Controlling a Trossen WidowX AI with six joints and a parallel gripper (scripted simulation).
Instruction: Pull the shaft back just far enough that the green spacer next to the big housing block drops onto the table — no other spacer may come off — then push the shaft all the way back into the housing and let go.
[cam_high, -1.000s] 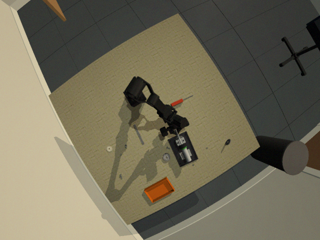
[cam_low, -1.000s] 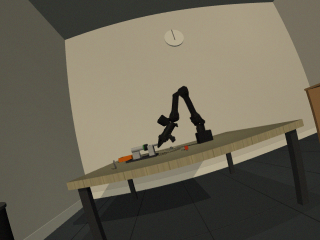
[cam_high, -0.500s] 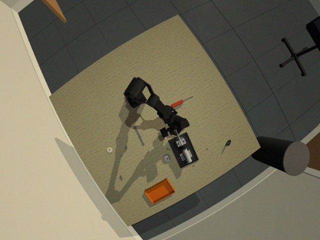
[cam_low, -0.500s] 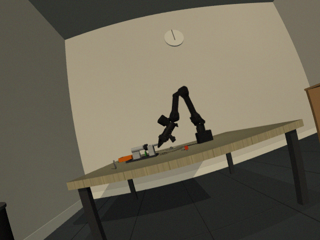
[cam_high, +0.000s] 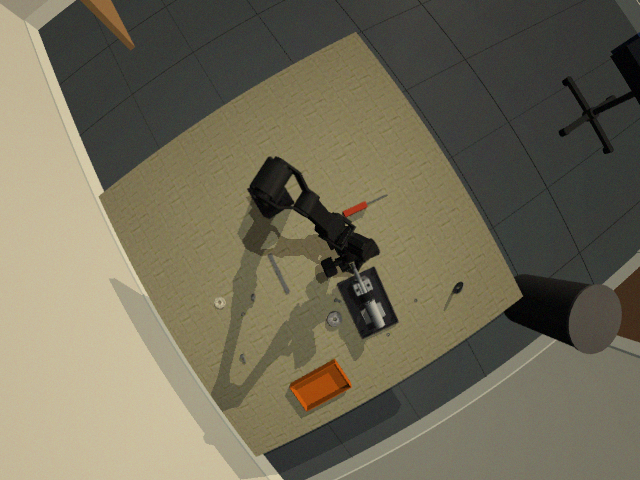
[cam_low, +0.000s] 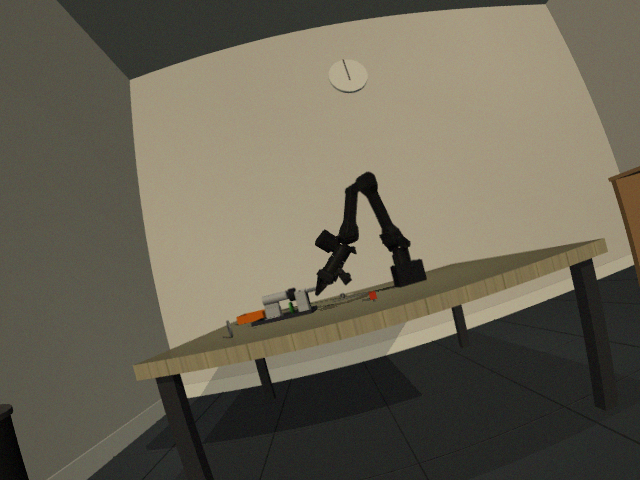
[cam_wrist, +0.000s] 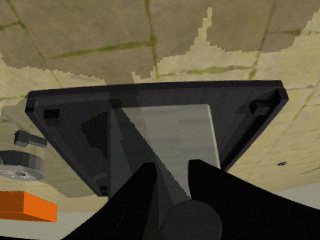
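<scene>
Now: the grey shaft 30 mm ahead of my gripper tip and 20 mm above it. Round my gripper tip: orange tray 330 mm ahead, 320 mm to the right, 50 mm below; then red-handled screwdriver 190 mm behind, 160 mm to the left, 50 mm below; then green spacer 100 mm ahead, 10 mm to the right, 30 mm below.
</scene>
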